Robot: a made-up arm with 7 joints.
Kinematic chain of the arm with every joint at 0, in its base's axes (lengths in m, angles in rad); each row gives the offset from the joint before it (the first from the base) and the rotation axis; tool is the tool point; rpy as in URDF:
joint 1: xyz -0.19 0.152 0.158 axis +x
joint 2: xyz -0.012 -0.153 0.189 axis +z
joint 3: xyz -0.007 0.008 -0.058 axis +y
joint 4: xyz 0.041 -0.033 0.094 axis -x
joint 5: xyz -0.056 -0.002 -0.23 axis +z
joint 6: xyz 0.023 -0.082 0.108 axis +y
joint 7: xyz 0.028 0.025 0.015 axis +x
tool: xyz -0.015 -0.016 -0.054 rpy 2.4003 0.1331 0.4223
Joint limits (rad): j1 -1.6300..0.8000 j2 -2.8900..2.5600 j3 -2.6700..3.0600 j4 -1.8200..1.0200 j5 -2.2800..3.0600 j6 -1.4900..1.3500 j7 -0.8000..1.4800
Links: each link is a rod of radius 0.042 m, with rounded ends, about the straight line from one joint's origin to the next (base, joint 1, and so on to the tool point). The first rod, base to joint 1, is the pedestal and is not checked.
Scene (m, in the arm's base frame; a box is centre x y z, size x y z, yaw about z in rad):
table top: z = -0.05
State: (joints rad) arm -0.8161 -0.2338 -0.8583 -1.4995 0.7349 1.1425 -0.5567
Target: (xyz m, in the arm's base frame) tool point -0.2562 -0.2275 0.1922
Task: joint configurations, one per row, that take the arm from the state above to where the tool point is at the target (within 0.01 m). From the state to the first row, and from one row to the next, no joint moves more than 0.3 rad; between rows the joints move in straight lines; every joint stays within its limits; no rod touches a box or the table.
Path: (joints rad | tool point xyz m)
1: -0.6574 0.0366 -0.9740 -1.5396 0.8096 1.1409 -0.5871 | -0.1981 0.2435 0.3375
2: -0.4987 0.3070 -1.0896 -1.5796 0.8843 1.1393 -0.6175 | -0.2447 0.2146 0.3633
3: -0.3401 0.5774 -1.2053 -1.6197 0.9589 1.1377 -0.6479 | -0.2891 0.1612 0.3874
4: -0.1814 0.8478 -1.3209 -1.6598 1.0336 1.1361 -0.6784 | -0.3233 0.0841 0.3988
5: -0.0227 1.1182 -1.4366 -1.6998 1.1083 1.1345 -0.7088 | -0.3402 -0.0083 0.3869
6: 0.1360 1.3886 -1.5522 -1.7399 1.1830 1.1329 -0.7392 | -0.3348 -0.1020 0.3463
7: 0.2947 1.6590 -1.6679 -1.7799 1.2576 1.1313 -0.7696 | -0.3059 -0.1801 0.2783
8: 0.4534 1.9294 -1.7836 -1.8200 1.3323 1.1297 -0.8000 | -0.2562 -0.2275 0.1922

